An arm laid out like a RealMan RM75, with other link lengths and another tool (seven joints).
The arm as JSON. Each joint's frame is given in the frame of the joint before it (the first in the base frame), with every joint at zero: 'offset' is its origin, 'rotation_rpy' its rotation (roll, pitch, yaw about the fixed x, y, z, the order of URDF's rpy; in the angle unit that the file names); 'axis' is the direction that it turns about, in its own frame. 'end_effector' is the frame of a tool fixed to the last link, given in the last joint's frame.
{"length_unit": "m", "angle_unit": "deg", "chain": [
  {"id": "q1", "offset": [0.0, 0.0, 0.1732], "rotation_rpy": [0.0, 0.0, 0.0], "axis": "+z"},
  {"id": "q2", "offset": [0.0, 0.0, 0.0], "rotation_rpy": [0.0, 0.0, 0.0], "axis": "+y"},
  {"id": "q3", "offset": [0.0, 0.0, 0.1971], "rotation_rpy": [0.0, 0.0, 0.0], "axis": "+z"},
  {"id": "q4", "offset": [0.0, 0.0, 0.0], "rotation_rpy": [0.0, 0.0, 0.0], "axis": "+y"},
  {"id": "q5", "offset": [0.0, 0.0, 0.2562], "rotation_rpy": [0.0, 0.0, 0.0], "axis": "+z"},
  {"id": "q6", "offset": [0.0, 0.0, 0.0], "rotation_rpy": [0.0, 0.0, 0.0], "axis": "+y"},
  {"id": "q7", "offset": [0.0, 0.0, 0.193], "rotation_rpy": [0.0, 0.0, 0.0], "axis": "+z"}
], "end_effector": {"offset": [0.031, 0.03, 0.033], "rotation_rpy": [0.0, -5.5, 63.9]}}
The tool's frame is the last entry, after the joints.
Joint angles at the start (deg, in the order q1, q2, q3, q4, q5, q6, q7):
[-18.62 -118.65 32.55 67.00 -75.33 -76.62 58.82]
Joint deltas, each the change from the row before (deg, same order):
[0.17 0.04 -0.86 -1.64 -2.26 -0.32 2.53]
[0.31 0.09 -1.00 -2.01 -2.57 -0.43 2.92]
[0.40 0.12 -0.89 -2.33 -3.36 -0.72 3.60]
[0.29 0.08 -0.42 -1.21 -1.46 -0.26 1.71]
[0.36 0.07 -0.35 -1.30 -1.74 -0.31 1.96]
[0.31 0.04 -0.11 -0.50 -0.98 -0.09 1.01]
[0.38 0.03 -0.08 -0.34 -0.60 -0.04 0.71]
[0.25 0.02 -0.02 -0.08 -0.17 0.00 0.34]
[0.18 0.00 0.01 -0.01 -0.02 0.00 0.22]
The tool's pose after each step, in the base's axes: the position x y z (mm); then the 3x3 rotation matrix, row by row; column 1 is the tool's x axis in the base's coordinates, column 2 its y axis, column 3 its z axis. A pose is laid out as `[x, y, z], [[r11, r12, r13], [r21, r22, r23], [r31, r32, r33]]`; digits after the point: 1 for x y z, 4 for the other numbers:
[-216.0, 422.6, 110.9], [[0.9900, 0.0627, 0.1260], [-0.0767, -0.5103, 0.8566], [0.1180, -0.8577, -0.5004]]
[-219.7, 418.4, 113.7], [[0.9861, 0.0676, 0.1520], [-0.1004, -0.4865, 0.8679], [0.1326, -0.8711, -0.4729]]
[-222.1, 413.0, 116.9], [[0.9797, 0.0703, 0.1875], [-0.1355, -0.4565, 0.8794], [0.1474, -0.8870, -0.4377]]
[-224.9, 410.2, 118.1], [[0.9773, 0.0734, 0.1988], [-0.1470, -0.4412, 0.8853], [0.1527, -0.8944, -0.4204]]
[-227.6, 406.9, 119.4], [[0.9743, 0.0758, 0.2123], [-0.1613, -0.4232, 0.8916], [0.1574, -0.9029, -0.4000]]
[-229.2, 404.9, 120.9], [[0.9731, 0.0758, 0.2174], [-0.1681, -0.4114, 0.8958], [0.1573, -0.9083, -0.3876]]
[-231.7, 402.9, 121.7], [[0.9732, 0.0762, 0.2170], [-0.1690, -0.4032, 0.8994], [0.1560, -0.9120, -0.3795]]
[-233.4, 401.7, 122.0], [[0.9739, 0.0746, 0.2144], [-0.1678, -0.3998, 0.9011], [0.1529, -0.9136, -0.3768]]
[-234.5, 400.9, 121.9], [[0.9746, 0.0724, 0.2118], [-0.1664, -0.3986, 0.9019], [0.1497, -0.9143, -0.3764]]

